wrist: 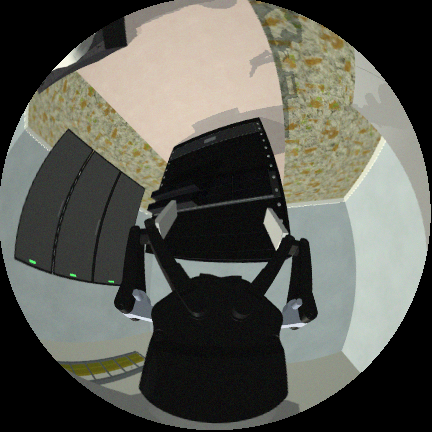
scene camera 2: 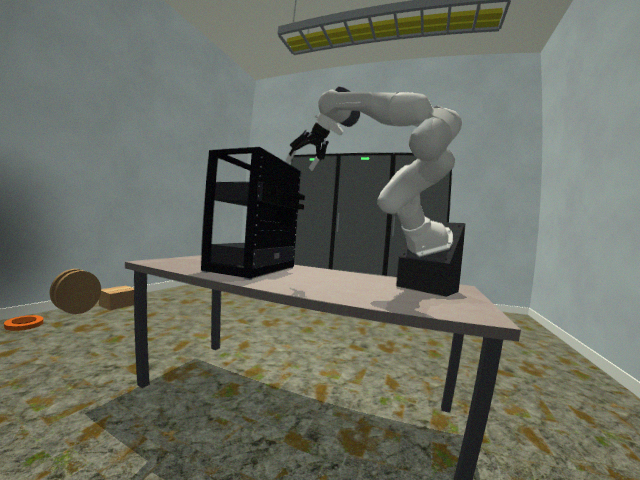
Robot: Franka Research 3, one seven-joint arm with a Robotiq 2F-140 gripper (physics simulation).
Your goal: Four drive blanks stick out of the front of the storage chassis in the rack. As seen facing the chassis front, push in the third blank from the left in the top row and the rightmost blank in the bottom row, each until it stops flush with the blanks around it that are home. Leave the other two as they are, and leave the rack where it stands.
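Note:
The black rack (scene camera 2: 253, 217) (wrist: 267, 159) stands upright on the table. The storage chassis (scene camera 2: 231, 192) (wrist: 240, 182) sits inside it, dark and poorly lit. An upper protruding blank (scene camera 2: 301, 196) and a lower protruding blank (scene camera 2: 300, 206) stick out beyond the front's far edge. Dark protruding blanks (wrist: 180, 192) also show at the left in the wrist view, where the rack appears upside down. Exact columns and the other blanks cannot be made out. My gripper (scene camera 2: 301, 161) (wrist: 221, 211) is open and empty, tilted down before the rack's upper front, above those blanks.
The table (scene camera 2: 341, 291) (wrist: 190, 65) carries the rack and the robot's black base (scene camera 2: 429, 273). A grey unit (scene camera 2: 276, 255) (wrist: 210, 139) sits low in the rack. Dark cabinets (scene camera 2: 361, 211) (wrist: 75, 215) stand behind the table. A ceiling lamp (scene camera 2: 392, 23) hangs overhead.

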